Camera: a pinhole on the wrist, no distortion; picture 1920 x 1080 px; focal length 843.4 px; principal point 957.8 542.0 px. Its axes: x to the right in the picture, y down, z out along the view. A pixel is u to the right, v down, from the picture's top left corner.
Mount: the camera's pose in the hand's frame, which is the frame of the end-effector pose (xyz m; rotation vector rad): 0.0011 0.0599 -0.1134 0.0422 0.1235 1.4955
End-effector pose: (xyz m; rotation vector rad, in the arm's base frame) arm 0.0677 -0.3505 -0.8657 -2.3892 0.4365 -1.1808
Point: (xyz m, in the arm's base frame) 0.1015 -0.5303 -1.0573
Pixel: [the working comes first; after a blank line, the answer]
In the camera's frame: 0.1751 0.0617 0.2053

1677 796
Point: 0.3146 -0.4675 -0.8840
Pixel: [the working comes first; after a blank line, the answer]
In the camera's frame: 0.0247 -0.1508 0.3131

1024 136
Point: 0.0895 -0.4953 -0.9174
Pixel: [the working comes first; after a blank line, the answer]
In the camera's frame: 0.0842 -0.0236 0.1318

1497 391
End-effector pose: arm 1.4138 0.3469 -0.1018 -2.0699 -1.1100 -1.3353
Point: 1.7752 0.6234 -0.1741
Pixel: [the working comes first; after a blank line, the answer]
In the camera's frame: 0.0450 -0.0564 0.5520

1027 456
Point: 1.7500 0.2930 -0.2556
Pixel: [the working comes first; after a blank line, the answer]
In the camera's frame: 0.2091 0.1393 0.3257

1499 903
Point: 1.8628 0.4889 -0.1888
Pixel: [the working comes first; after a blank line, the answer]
In the camera's frame: 0.1920 -0.0030 0.5129

1273 537
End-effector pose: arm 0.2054 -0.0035 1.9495 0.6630 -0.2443 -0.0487
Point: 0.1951 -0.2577 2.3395
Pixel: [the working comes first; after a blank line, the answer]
In the camera's frame: -0.0447 -0.0432 0.5719

892 478
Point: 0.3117 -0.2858 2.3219
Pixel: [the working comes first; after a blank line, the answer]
In the camera's frame: -0.0720 -0.1604 0.5581

849 300
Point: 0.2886 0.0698 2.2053
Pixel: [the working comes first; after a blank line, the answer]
In the camera's frame: 0.1468 -0.0861 0.2628

1429 266
